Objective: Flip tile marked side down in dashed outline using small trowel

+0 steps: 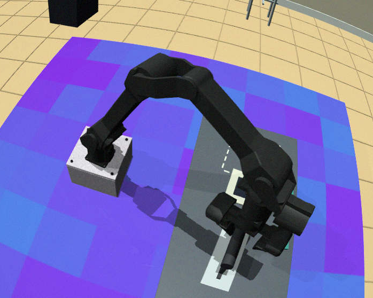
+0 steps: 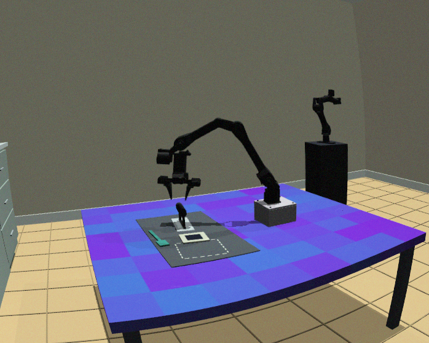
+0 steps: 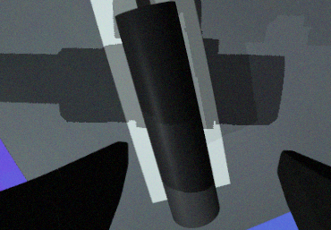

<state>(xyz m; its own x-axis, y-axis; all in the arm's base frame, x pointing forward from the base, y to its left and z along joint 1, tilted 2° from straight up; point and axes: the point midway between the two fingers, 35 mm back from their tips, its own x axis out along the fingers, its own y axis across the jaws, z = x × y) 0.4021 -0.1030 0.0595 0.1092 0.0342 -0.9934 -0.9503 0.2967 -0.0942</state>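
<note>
Now: gripper tip 10 mm past the dark mat, 150 mm to the right of it and 130 mm above it. The rest, counted from my gripper tip: cream tile (20 mm behind, 220 mm to the left, 110 mm below); then green trowel (130 mm ahead, 190 mm to the left, 110 mm below).
</note>
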